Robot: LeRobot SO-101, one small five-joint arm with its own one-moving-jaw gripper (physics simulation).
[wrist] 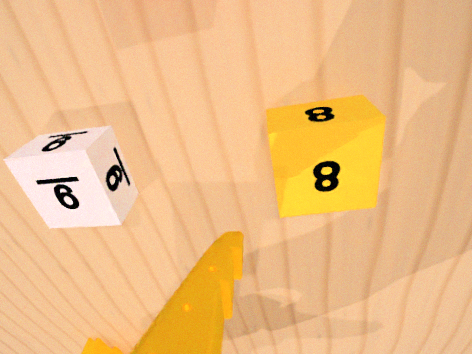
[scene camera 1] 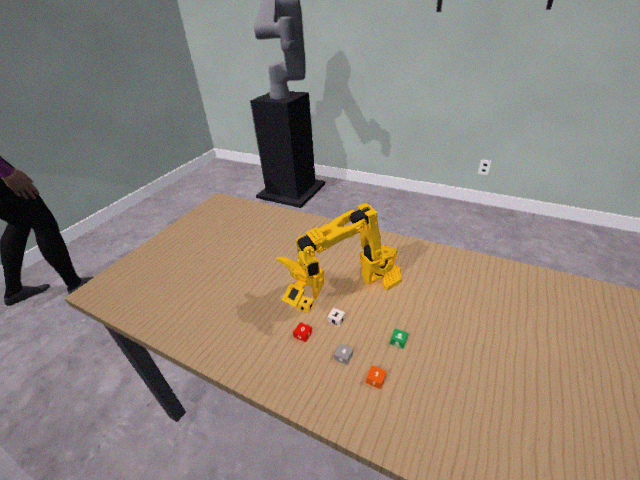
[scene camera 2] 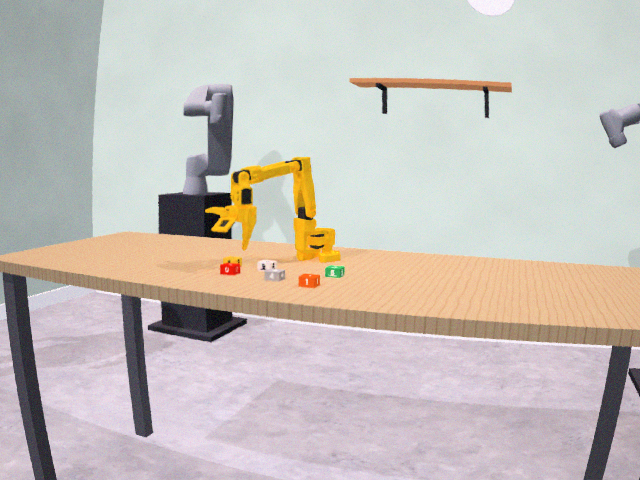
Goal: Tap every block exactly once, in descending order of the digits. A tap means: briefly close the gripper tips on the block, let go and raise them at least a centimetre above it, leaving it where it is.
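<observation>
My gripper (scene camera 1: 297,278) (scene camera 2: 225,228) is fully open and empty, above the table near the yellow block. In the wrist view its notched fixed jaw (wrist: 212,292) points between two blocks. The yellow block (scene camera 1: 305,303) (scene camera 2: 232,260) (wrist: 326,162), digit 8, lies ahead and right of that tip. The white block (scene camera 1: 336,316) (scene camera 2: 267,265) (wrist: 72,182), a 9 if its bar is an underline, lies to the left. The red block (scene camera 1: 302,332) (scene camera 2: 230,269) shows 0, the grey block (scene camera 1: 343,353) (scene camera 2: 274,274) 4, the orange block (scene camera 1: 376,376) (scene camera 2: 309,280) 1. The green block's (scene camera 1: 399,338) (scene camera 2: 334,271) digit is unclear.
All the blocks stand apart on the wooden table (scene camera 1: 491,361) (scene camera 2: 465,289). The arm's base (scene camera 1: 379,266) (scene camera 2: 315,242) stands behind them. A grey robot arm on a black pedestal (scene camera 1: 284,147) (scene camera 2: 180,217) stands beyond the table.
</observation>
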